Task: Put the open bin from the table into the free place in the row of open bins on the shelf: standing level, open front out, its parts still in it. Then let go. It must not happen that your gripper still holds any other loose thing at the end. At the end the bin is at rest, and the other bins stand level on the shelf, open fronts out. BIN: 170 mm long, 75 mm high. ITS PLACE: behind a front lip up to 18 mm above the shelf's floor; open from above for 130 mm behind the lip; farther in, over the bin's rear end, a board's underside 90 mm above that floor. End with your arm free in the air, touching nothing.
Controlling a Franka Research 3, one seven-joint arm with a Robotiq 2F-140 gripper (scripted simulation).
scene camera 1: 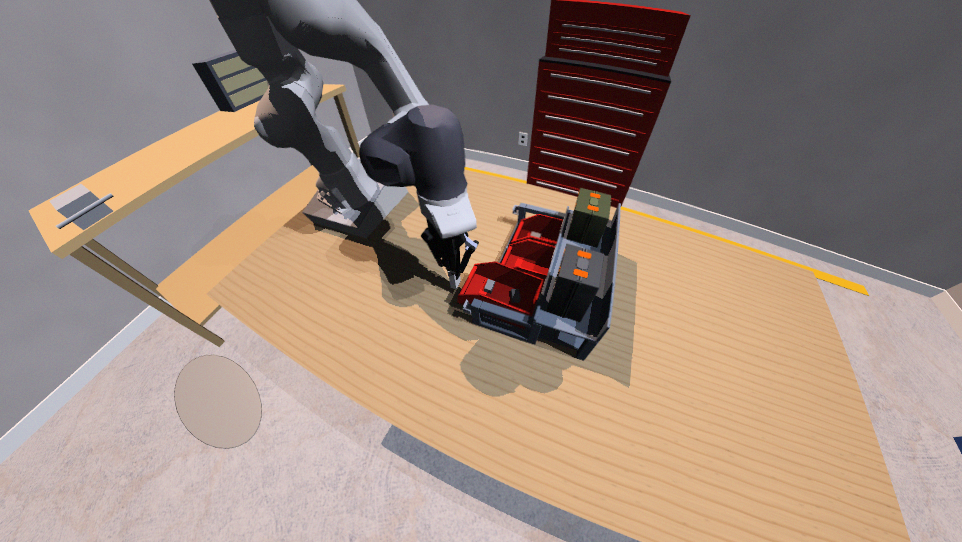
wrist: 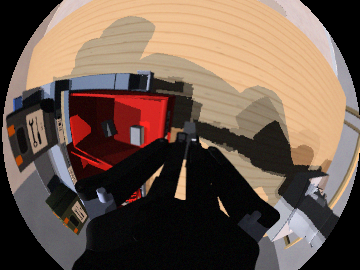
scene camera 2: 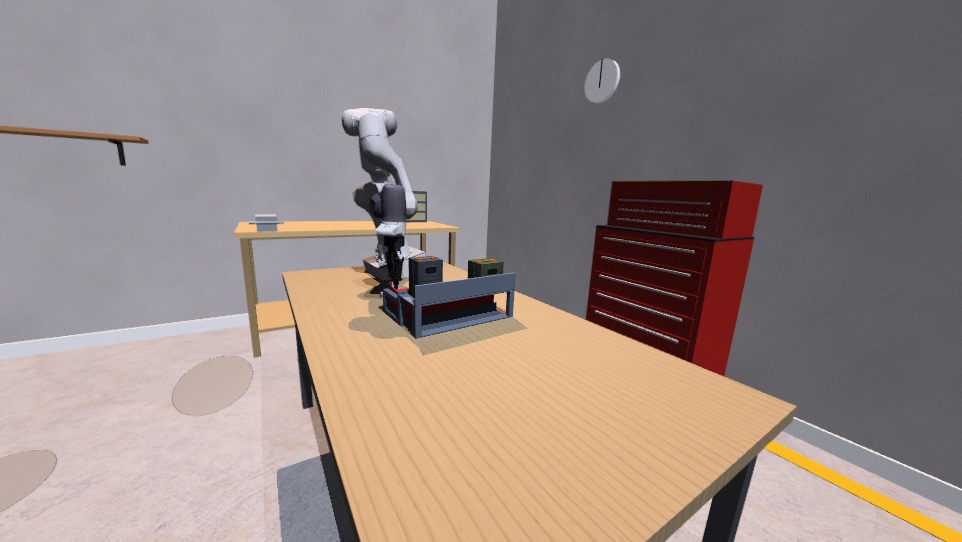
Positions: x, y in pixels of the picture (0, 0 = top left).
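Scene:
You can see my gripper in scene camera 1 (455, 284), and it shows in the wrist view and in scene camera 2 as well. On the gripper, (wrist: 122, 180) and (scene camera 2: 395, 263) are the same spot.

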